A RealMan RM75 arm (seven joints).
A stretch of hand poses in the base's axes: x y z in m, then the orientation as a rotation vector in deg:
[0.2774 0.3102 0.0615 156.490 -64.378 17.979]
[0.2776 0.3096 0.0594 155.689 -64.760 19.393]
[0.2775 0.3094 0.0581 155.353 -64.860 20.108]
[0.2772 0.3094 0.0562 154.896 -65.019 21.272]
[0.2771 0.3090 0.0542 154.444 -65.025 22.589]
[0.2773 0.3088 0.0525 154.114 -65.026 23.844]
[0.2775 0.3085 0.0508 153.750 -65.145 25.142]
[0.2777 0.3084 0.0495 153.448 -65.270 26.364]
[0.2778 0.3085 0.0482 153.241 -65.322 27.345]
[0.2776 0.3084 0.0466 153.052 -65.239 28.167]
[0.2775 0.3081 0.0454 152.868 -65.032 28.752]
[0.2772 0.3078 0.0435 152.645 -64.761 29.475]
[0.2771 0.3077 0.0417 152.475 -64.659 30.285]
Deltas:
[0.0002 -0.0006 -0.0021 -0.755 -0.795 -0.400]
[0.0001 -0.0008 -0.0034 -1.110 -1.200 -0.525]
[-0.0002 -0.0008 -0.0053 -1.608 -1.885 -0.694]
[-0.0003 -0.0012 -0.0073 -2.178 -2.649 -0.761]
[-0.0001 -0.0014 -0.0090 -2.629 -3.405 -0.786]
[0.0001 -0.0017 -0.0107 -3.058 -4.209 -0.888]
[0.0003 -0.0018 -0.0120 -3.413 -4.982 -0.975]
[0.0004 -0.0017 -0.0133 -3.682 -5.603 -1.005]
[0.0002 -0.0018 -0.0149 -3.969 -6.100 -0.961]
[0.0001 -0.0021 -0.0161 -4.274 -6.416 -0.861]
[-0.0002 -0.0024 -0.0180 -4.652 -6.808 -0.727]
[-0.0003 -0.0025 -0.0198 -4.920 -7.302 -0.665]

